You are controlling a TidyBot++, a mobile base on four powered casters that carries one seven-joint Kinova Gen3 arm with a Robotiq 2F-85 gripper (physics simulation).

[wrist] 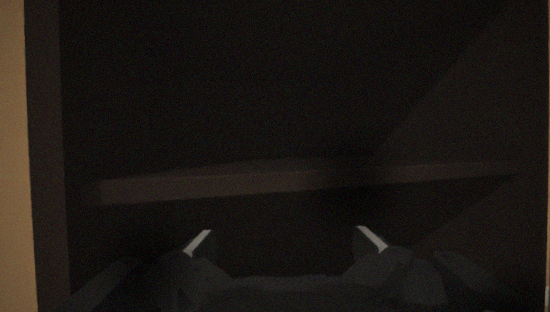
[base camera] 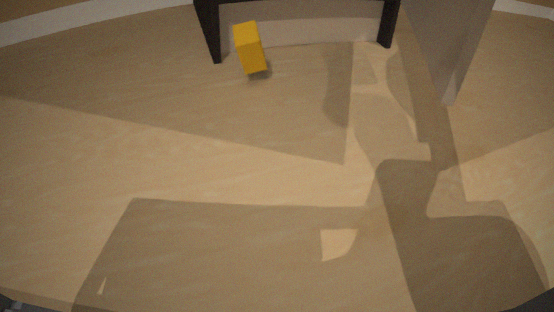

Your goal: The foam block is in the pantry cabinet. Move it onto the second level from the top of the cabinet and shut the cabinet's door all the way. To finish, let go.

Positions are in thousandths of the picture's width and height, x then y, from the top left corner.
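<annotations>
Yellow foam block: visible, base camera view (445, 120); out of frame in the wrist view.
</annotations>
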